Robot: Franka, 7 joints.
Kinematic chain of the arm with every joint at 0, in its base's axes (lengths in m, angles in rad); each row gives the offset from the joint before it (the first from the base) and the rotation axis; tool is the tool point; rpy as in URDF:
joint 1: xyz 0 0 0.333 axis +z
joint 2: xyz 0 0 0 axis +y
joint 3: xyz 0 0 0.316 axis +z
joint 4: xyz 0.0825 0 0 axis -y
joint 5: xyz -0.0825 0 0.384 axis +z
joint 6: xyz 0 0 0 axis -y
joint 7: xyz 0.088 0 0 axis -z
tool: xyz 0 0 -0.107 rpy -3.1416 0 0
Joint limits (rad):
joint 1: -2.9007..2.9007
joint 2: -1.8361..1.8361
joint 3: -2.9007..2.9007
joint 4: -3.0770..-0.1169
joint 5: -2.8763..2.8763
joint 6: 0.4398..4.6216
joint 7: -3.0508..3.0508
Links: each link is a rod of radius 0.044 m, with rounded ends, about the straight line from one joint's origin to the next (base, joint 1, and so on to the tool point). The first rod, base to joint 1, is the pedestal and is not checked.
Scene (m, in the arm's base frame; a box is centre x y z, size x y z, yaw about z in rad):
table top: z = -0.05
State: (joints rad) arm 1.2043 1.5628 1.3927 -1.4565 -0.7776 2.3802 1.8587
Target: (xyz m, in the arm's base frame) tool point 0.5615 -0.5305 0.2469
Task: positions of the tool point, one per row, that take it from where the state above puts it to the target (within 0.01 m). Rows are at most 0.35 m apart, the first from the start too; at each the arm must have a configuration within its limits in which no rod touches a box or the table.
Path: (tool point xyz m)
1: -0.1427 0.7149 0.1568
2: 0.1340 0.7079 0.1066
3: 0.4052 0.5913 0.0798
4: 0.6200 0.3697 0.0802
5: 0.7324 0.0732 0.1092
6: 0.7135 -0.2473 0.1658
7: 0.5615 -0.5305 0.2469

